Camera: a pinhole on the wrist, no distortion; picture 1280 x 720 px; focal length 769.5 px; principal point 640.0 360.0 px. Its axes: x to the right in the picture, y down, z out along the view. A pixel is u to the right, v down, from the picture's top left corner.
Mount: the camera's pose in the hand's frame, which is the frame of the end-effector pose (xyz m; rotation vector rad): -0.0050 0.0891 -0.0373 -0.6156 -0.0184 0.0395
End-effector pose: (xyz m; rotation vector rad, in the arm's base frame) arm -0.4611 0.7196 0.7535 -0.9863 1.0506 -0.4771
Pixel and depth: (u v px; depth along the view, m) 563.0 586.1 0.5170
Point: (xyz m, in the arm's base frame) -0.2903 1.1654 0.3998
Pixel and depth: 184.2 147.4 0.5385
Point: -0.2120 1.3167 0.7648
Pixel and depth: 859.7 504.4 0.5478
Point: -0.1461 1.0285 0.3155
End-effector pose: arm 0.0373 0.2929 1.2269 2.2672 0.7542 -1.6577
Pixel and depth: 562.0 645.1 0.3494
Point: 0.0932 -0.1350 1.1768
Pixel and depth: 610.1 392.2 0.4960
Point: -0.0542 -0.2142 1.1022
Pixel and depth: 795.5 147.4 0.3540
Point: -0.0863 -0.0189 1.0449
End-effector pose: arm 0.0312 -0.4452 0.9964 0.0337 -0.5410 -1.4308
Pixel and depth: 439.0 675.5 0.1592
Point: 0.2240 -0.3416 1.1056
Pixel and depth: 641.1 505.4 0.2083
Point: 0.2134 -0.3627 1.1710
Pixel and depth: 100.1 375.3 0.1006
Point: 0.1469 -0.3351 1.0577
